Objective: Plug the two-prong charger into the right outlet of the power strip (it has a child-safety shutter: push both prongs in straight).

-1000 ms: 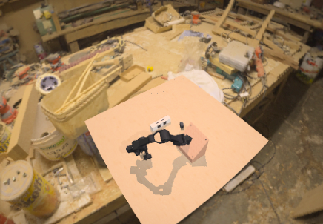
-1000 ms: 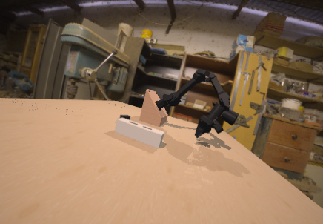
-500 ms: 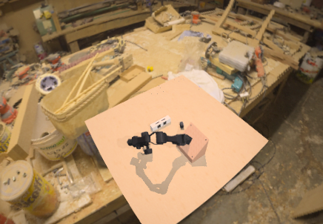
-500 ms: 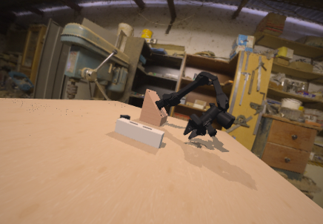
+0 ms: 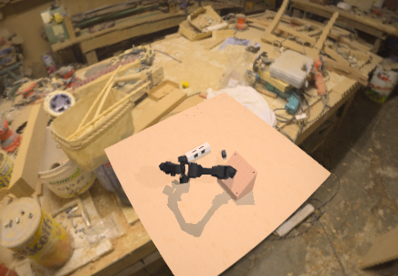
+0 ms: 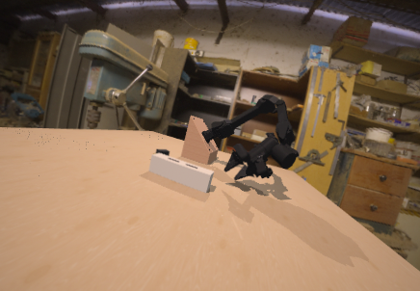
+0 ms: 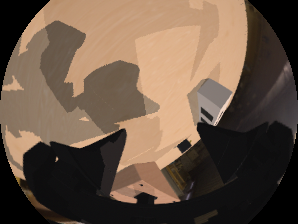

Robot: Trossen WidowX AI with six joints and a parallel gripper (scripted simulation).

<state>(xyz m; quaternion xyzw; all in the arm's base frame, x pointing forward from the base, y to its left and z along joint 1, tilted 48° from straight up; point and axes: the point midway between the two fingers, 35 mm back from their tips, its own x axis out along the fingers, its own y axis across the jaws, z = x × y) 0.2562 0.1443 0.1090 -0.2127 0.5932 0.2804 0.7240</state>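
Right now my gripper tip is 30 cm to the left of the two-prong charger, 4 cm past it and 1 cm above it.
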